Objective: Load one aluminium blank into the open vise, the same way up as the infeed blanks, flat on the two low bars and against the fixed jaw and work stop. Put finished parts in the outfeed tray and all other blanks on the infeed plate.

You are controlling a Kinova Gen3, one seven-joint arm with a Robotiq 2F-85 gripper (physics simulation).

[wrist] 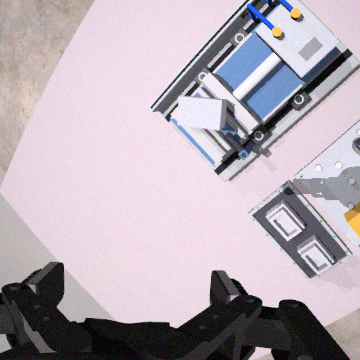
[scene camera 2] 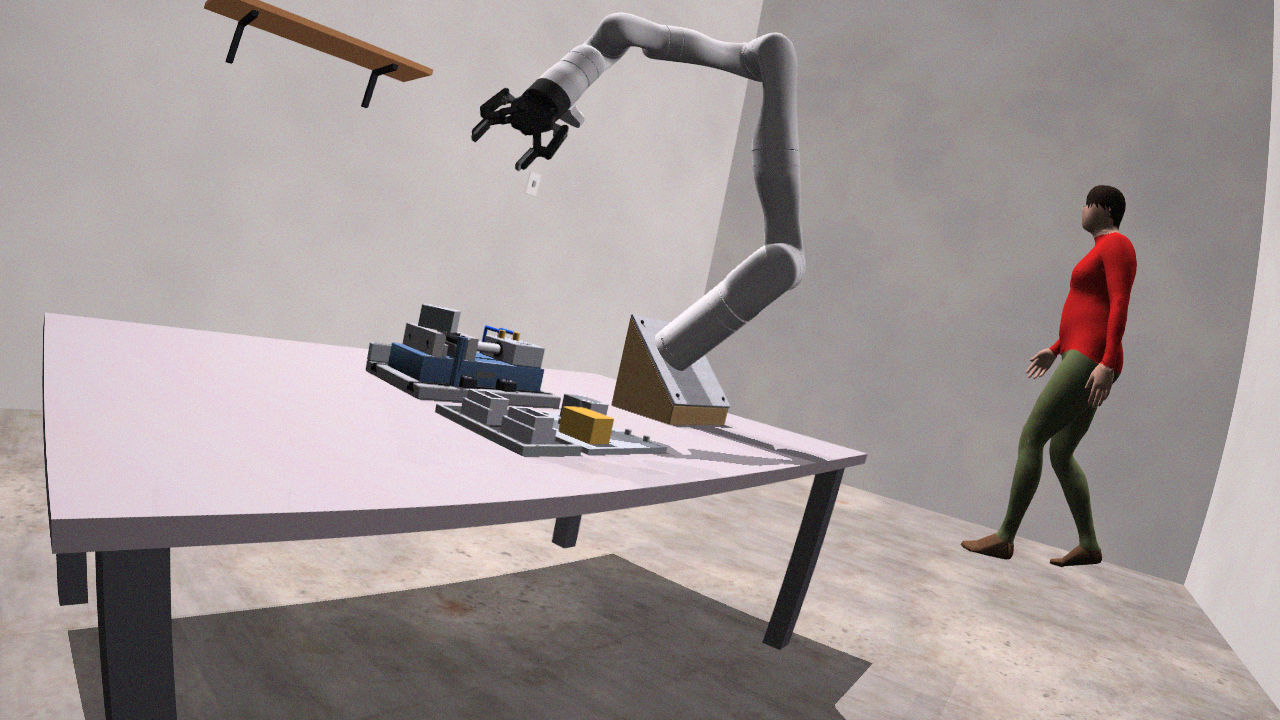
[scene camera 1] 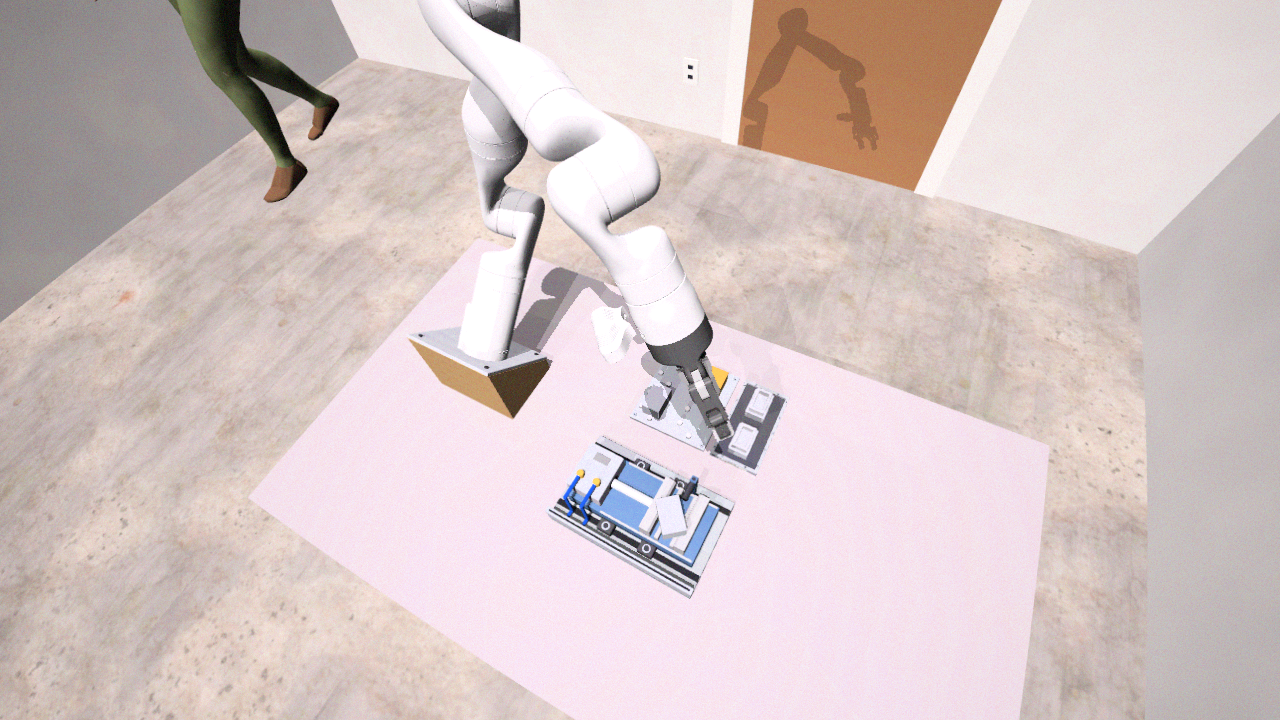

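The vise carries a plain grey blank on top of its jaws, turned out of line with them; its underside is hidden. A dark work stop stands beside it. Two stepped parts sit in the dark outfeed tray. A grey blank stands on the infeed plate. My gripper is open and empty, high above the table.
A yellow block stands at the infeed plate's side near the tray. Blue handles with yellow knobs rise at the vise's far end from the blank. A person stands on the floor beyond the table.
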